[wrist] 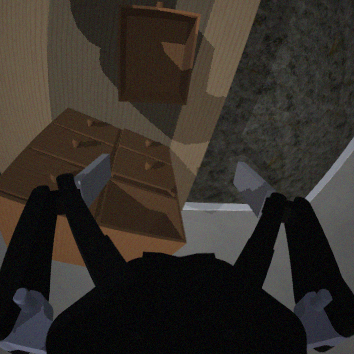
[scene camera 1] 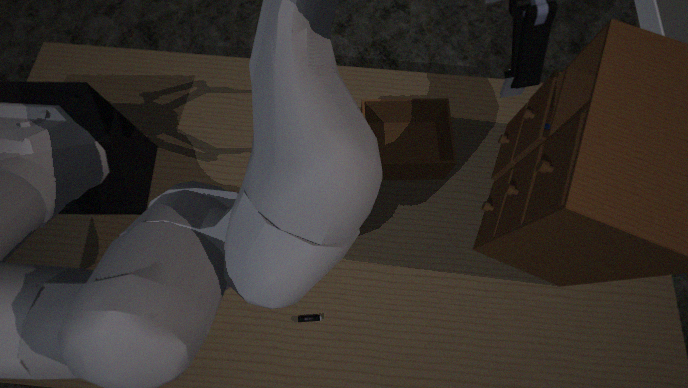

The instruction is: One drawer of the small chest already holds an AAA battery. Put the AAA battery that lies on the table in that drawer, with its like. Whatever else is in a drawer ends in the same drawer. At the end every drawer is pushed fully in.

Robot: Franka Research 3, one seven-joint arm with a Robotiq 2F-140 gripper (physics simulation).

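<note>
A dark AAA battery (scene camera 1: 309,318) lies on the table near the front edge in scene camera 1; it does not show in the wrist view. The small brown chest (scene camera 1: 635,145) (wrist: 72,245) stands at the right. Five knobbed drawer fronts look closed; one corner compartment is an open slot. A drawer (scene camera 1: 420,171) (wrist: 145,75) sits on the table, apart from the chest, its open side up, with no object visible inside. My gripper (wrist: 173,168) is open and empty, high near the chest. The contents of the closed drawers are hidden.
A small blue spot (scene camera 1: 548,127) shows by the open slot. The arm (scene camera 1: 310,150) passes over the table (scene camera 1: 450,325) and hides part of the drawer's left side. The black base plate (scene camera 1: 130,170) is at the left. Dark floor lies beyond the table's far edge.
</note>
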